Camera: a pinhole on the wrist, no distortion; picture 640 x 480 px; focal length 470.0 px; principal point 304.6 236.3 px. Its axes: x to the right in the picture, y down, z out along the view. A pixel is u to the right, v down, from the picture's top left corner.
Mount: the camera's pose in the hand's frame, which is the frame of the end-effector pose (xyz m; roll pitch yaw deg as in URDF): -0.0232 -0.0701 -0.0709 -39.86 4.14 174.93
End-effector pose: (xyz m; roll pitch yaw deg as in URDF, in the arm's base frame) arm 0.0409 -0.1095 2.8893 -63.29 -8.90 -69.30
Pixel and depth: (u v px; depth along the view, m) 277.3 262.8 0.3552
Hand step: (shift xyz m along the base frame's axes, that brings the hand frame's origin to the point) -0.0077 0.1026 0.3533
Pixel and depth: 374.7 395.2 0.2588
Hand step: -0.1165 0.1027 0.2790
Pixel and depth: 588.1 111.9 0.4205
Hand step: 0.0275 0.4045 0.2872
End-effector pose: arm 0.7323 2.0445 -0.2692 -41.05 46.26 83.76
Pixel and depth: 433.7 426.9 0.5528
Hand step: 0.3285 0.1817 0.5402
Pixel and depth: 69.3 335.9 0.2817
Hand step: 0.1829 0.2490 0.1395
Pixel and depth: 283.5 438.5 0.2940
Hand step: 0.2367 0.1524 0.2328
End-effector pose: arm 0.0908 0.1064 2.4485 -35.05 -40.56 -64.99
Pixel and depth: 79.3 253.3 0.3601
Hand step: -0.1947 0.0749 0.3411
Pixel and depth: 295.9 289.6 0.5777
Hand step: -0.3662 0.2899 0.3670
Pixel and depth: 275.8 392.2 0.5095
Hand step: -0.4268 0.1871 0.3277
